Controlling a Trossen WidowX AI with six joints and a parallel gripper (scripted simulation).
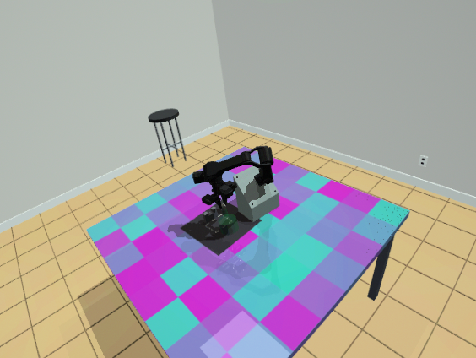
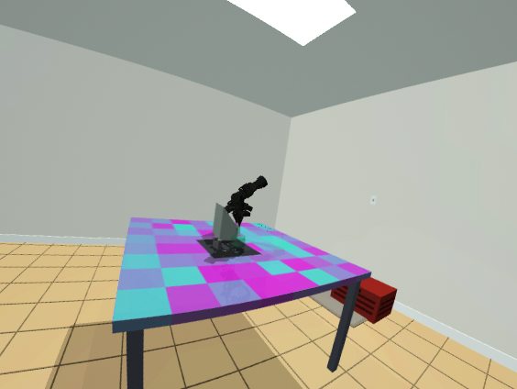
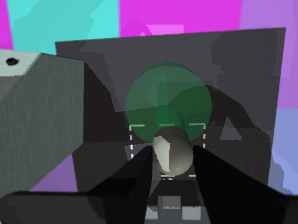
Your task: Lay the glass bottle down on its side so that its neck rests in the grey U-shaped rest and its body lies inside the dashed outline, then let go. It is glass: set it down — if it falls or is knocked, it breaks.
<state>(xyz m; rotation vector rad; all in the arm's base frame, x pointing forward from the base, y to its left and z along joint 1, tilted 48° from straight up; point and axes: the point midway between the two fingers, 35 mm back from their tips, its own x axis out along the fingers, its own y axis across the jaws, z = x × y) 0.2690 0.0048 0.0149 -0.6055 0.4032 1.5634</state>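
My gripper tip is 1 cm to the right of the green glass bottle and 5 cm above it. Also, from my gripper tip: dark mat (1 cm ahead, 6 cm to the right, 15 cm below).
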